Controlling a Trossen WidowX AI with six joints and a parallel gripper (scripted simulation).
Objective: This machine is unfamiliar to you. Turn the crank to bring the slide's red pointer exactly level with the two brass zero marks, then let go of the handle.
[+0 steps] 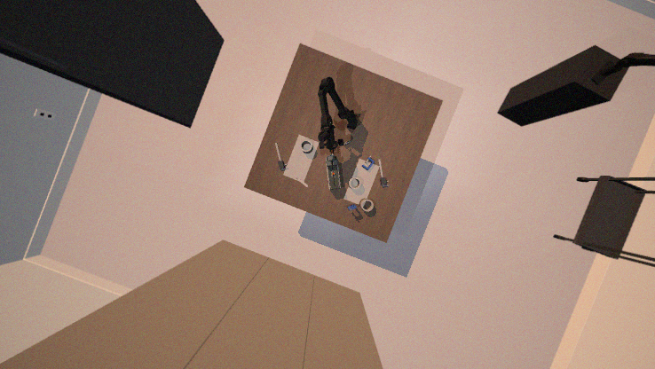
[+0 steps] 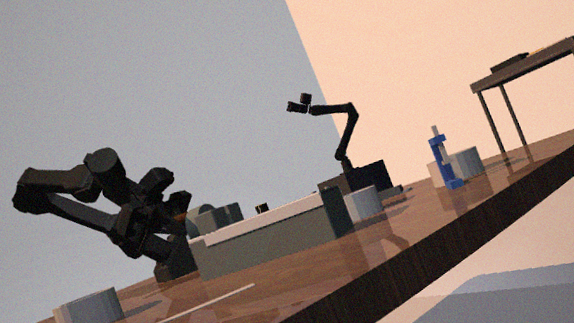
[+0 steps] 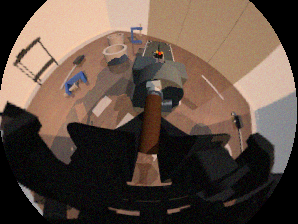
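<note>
The crank handle is 10 mm behind my gripper tip, 10 mm to the right of it and 30 mm above it. From my gripper tip the other things lie so: red pointer: 140 mm ahead, 80 mm to the left; thin white rod: 320 mm ahead, 120 mm to the right, 90 mm below.
</note>
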